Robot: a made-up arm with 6 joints. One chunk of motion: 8 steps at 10 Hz.
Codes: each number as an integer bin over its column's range. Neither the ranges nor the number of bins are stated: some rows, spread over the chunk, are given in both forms.
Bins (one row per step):
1: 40 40 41 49 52 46
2: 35 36 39 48 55 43
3: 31 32 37 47 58 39
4: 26 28 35 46 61 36
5: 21 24 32 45 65 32
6: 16 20 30 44 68 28
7: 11 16 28 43 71 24
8: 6 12 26 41 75 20
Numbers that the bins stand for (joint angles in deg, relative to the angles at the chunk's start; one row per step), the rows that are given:
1: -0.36 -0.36 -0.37 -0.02 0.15 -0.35
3: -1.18 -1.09 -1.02 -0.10 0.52 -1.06
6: -2.55 -2.18 -2.15 -0.22 1.12 -2.17
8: -3.45 -2.91 -2.80 -0.34 1.55 -2.98
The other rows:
2: -0.82 -0.73 -0.70 -0.06 0.33 -0.66
4: -1.64 -1.45 -1.34 -0.14 0.70 -1.36
5: -2.09 -1.82 -1.83 -0.18 0.94 -1.77
7: -3.00 -2.55 -2.47 -0.26 1.30 -2.58

